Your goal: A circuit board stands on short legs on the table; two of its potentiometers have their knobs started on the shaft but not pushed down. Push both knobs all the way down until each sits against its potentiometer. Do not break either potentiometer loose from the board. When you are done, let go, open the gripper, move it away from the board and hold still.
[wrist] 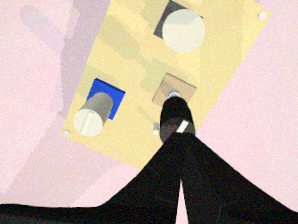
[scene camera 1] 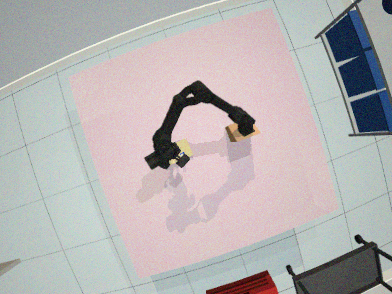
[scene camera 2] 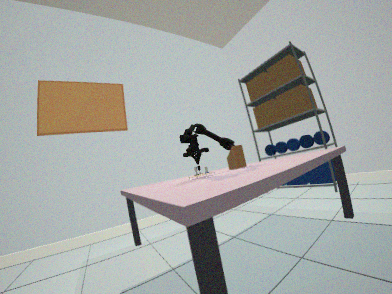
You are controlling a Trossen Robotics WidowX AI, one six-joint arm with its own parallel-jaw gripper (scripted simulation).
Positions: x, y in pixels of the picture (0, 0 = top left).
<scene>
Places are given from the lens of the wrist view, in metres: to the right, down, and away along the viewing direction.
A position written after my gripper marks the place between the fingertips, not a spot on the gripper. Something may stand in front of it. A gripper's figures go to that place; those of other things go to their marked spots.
my gripper (wrist: 181, 141): 0.01, 0.01, 0.10
potentiometer knob (wrist: 89, 120): -0.04, 0.01, 0.13
</scene>
